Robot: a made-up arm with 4 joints. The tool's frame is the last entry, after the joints.
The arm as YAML. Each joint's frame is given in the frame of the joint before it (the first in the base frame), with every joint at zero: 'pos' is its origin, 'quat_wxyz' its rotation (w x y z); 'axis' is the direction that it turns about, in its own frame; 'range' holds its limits. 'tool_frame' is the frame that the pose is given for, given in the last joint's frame.
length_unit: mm
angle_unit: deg
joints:
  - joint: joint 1
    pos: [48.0, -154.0, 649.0]
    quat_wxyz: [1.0, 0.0, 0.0, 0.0]
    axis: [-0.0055, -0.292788, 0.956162]
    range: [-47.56, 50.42]
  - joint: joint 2
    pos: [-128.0, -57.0, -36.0]
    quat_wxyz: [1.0, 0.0, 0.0, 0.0]
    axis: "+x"
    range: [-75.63, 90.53]
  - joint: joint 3
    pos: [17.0, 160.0, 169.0]
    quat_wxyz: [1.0, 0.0, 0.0, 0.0]
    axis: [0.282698, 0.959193, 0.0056]
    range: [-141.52, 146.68]
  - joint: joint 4
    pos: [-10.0, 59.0, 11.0]
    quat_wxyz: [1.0, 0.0, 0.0, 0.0]
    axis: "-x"
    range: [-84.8, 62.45]
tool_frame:
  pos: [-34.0, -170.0, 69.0]
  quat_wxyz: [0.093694, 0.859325, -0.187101, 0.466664]
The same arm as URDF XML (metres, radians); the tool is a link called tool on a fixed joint. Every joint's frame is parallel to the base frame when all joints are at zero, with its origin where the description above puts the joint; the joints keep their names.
<robot name="arm">
  <joint name="tool_joint" type="fixed">
    <parent link="link4"/>
    <child link="tool"/>
    <origin xyz="-0.034 -0.17 0.069" rpy="-3.1167 -0.9919 -0.4422"/>
  </joint>
  <joint name="joint 4" type="revolute">
    <parent link="link3"/>
    <child link="link4"/>
    <origin xyz="-0.01 0.059 0.011"/>
    <axis xyz="-1 0 0"/>
    <limit lower="-1.48" upper="1.09"/>
  </joint>
  <joint name="joint 3" type="revolute">
    <parent link="link2"/>
    <child link="link3"/>
    <origin xyz="0.017 0.16 0.169"/>
    <axis xyz="0.282698 0.959193 0.0056"/>
    <limit lower="-2.47" upper="2.56"/>
  </joint>
  <joint name="joint 2" type="revolute">
    <parent link="link1"/>
    <child link="link2"/>
    <origin xyz="-0.128 -0.057 -0.036"/>
    <axis xyz="1 0 0"/>
    <limit lower="-1.32" upper="1.58"/>
  </joint>
  <joint name="joint 1" type="revolute">
    <parent link="base"/>
    <child link="link1"/>
    <origin xyz="0.048 -0.154 0.649"/>
    <axis xyz="-0.0055 -0.292788 0.956162"/>
    <limit lower="-0.8301" upper="0.88"/>
  </joint>
  <link name="base"/>
  <link name="link1"/>
  <link name="link2"/>
  <link name="link3"/>
  <link name="link4"/>
  <link name="tool"/>
</robot>

